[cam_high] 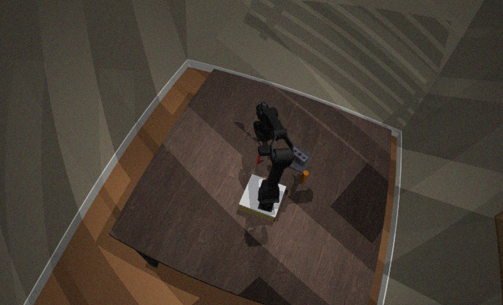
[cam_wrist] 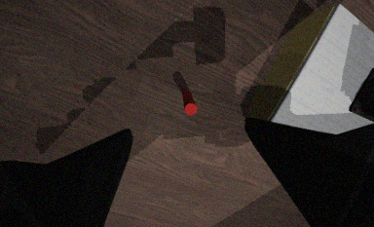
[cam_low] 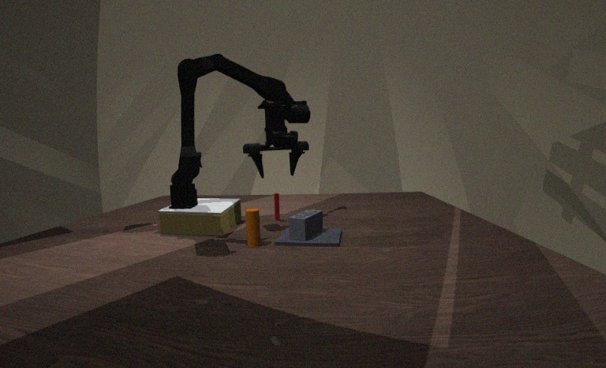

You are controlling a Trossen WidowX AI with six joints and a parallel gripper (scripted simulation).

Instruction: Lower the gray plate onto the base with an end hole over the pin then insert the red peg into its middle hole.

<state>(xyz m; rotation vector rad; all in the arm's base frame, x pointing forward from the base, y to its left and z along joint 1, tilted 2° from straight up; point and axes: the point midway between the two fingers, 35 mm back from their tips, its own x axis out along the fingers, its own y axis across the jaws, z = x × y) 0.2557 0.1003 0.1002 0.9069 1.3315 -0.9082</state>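
My gripper tip is now 1 cm past the red peg and 9 cm above it. The rest, counted from my gripper tip: gray plate 8 cm ahead, 20 cm to the right, 8 cm below; orange cylinder 4 cm behind, 25 cm to the right, 9 cm below; dark base 9 cm ahead, 19 cm to the right, 12 cm below.
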